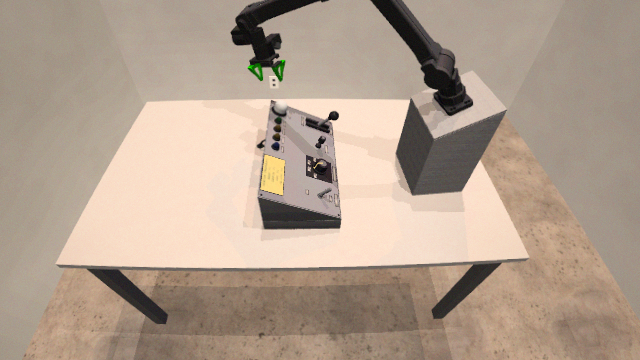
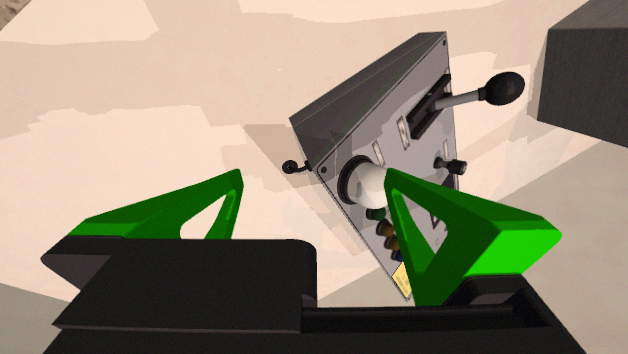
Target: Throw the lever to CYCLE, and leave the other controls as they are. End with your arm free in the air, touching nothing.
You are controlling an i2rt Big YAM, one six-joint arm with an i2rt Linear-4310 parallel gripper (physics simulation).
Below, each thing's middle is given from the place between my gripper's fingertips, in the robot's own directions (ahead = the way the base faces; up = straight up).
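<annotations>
My hand is 11 cm above the lever [image 2: 504,88], 20 cm past it and 14 cm to the right of it. Going by their middles, the lever is the nearest to my hand of the things named here. There is also the grey sloped console [image 1: 289,197], which I find 14 cm below my hand, 5 cm behind it and 30 cm to the left of it.
</annotations>
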